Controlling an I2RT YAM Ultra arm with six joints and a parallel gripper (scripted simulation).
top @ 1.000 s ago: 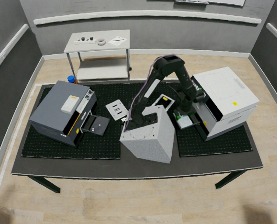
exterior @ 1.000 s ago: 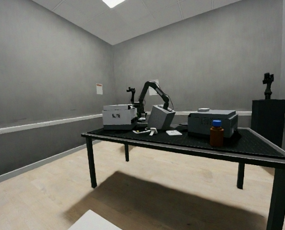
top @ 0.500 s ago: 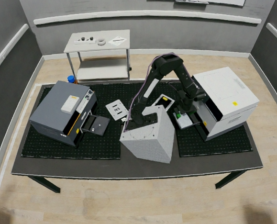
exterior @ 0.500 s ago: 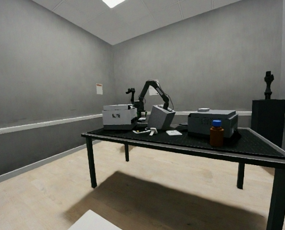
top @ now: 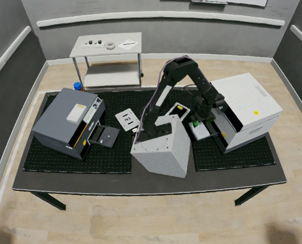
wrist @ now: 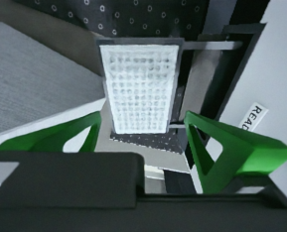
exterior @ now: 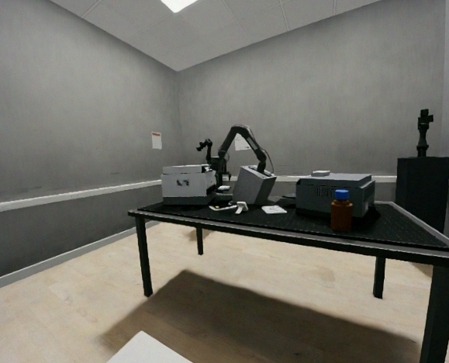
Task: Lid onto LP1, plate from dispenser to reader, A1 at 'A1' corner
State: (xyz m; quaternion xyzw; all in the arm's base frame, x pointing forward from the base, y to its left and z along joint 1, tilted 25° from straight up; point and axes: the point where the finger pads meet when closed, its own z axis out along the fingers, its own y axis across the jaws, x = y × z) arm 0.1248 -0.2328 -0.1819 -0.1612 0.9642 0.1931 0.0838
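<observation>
Now: the well plate 50 mm below my hand. Also, from my hand: dark lid: 220 mm ahead, 110 mm to the left, 150 mm below; capped brown bottle: 350 mm ahead, 850 mm to the left, 50 mm below; LP1 pad: 220 mm ahead, 110 mm to the left, 160 mm below.
</observation>
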